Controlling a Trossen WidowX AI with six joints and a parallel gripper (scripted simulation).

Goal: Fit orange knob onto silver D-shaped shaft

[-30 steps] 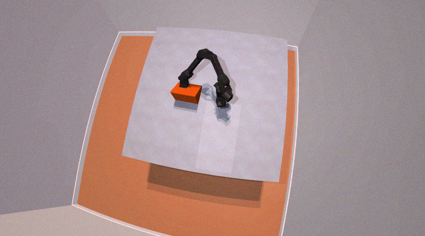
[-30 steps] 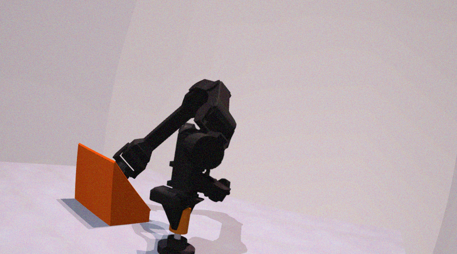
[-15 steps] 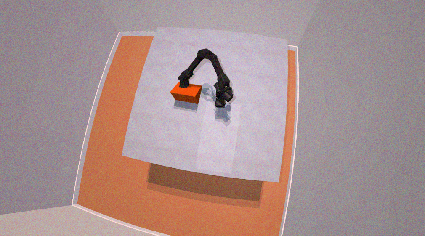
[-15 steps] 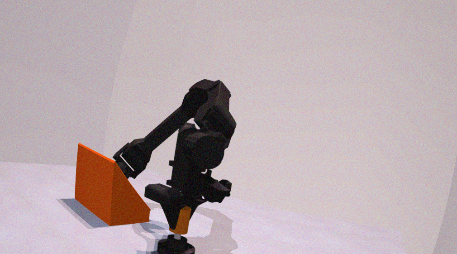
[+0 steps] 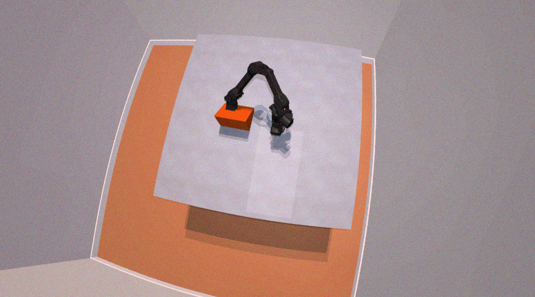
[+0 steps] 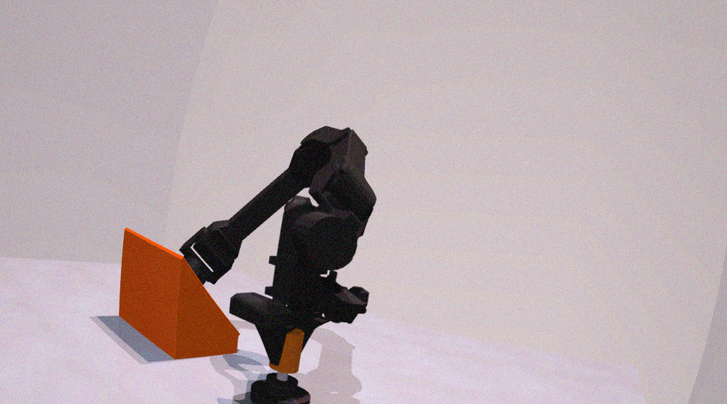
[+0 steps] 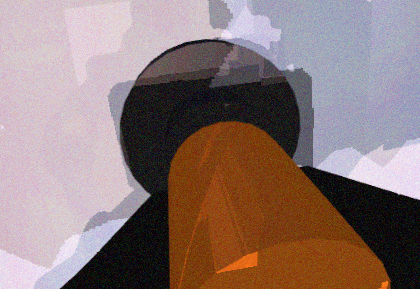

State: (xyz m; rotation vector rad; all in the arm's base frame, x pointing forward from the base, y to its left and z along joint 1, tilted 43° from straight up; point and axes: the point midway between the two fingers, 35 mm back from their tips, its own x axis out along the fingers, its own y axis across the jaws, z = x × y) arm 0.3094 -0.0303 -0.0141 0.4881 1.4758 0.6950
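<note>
Now: the orange knob 30 mm above my gripper tip. From my gripper tip the other things lie so: round pedestal (40 mm below).
</note>
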